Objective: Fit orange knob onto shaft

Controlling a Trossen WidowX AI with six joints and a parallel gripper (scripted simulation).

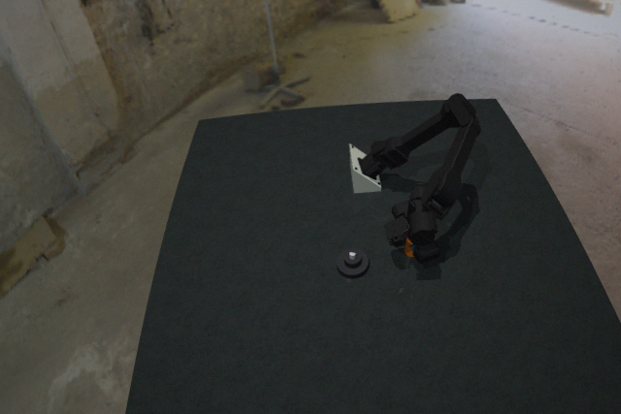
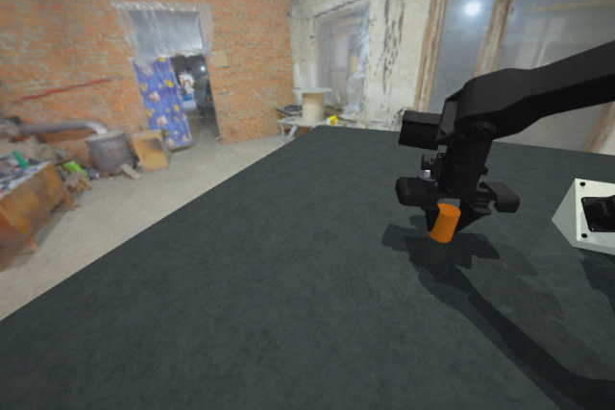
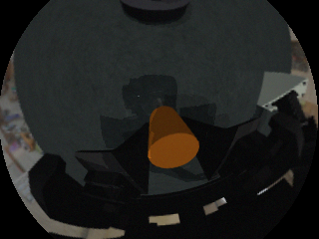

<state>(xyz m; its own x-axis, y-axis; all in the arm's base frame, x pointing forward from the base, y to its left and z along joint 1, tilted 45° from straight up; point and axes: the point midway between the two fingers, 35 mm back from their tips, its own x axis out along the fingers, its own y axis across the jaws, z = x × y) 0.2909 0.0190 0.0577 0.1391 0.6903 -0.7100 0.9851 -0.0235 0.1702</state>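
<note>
Now: gripper tip 17 cm to the left of the round pedestal, 2 cm below it and 1 cm short of it. The rest, counted from my gripper tip: orange knob: 3 cm above.
</note>
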